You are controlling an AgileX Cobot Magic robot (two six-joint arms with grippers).
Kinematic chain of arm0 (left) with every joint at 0, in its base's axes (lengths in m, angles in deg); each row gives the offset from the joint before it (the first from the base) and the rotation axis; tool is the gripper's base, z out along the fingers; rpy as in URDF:
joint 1: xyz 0 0 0.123 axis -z
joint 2: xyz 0 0 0 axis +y
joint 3: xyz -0.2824 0 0.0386 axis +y
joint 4: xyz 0.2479 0 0.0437 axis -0.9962 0 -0.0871
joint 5: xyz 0 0 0 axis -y
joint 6: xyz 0.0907 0 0.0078 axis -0.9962 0 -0.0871
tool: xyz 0 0 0 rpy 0 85 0
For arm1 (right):
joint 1: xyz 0 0 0.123 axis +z
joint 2: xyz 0 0 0 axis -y
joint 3: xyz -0.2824 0 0.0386 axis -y
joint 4: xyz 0.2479 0 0.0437 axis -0.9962 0 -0.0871
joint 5: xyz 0 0 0 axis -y
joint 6: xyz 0.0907 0 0.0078 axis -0.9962 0 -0.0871
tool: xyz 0 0 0 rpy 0 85 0
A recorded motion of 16 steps. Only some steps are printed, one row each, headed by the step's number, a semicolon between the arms.
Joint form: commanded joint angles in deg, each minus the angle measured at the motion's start. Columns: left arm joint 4, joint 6, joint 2, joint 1, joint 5, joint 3; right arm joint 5, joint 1, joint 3, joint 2, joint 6, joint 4.
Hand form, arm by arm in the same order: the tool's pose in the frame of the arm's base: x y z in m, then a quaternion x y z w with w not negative. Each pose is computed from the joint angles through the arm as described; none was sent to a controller.
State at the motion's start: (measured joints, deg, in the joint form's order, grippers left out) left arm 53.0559 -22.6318 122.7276 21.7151 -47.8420 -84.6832; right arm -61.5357 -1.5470 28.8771 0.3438 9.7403 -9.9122
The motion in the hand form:
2: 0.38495 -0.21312 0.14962 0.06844 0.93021 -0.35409 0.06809; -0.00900 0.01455 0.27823 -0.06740 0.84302 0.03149 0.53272
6: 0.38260 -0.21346 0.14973 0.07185 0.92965 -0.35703 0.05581; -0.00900 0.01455 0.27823 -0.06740 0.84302 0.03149 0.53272
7: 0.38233 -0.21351 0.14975 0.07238 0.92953 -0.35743 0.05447; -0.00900 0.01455 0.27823 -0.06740 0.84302 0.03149 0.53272
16: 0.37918 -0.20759 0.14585 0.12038 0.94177 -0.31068 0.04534; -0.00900 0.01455 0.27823 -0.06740 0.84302 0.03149 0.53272
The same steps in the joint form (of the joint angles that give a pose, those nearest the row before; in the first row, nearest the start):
2: 0.52 1.32 0.46 0.23 0.63 0.29; 0.29 -0.46 -0.06 0.86 0.75 -0.35
6: 0.40 1.55 0.46 0.23 -0.86 0.29; 0.29 -0.46 -0.06 0.86 0.75 -0.35
7: 0.40 1.55 0.46 0.23 -1.03 0.29; 0.29 -0.46 -0.06 0.86 0.75 -0.35
16: -7.74 2.23 0.40 0.34 -2.64 -0.12; 0.29 -0.46 -0.06 0.86 0.75 -0.35

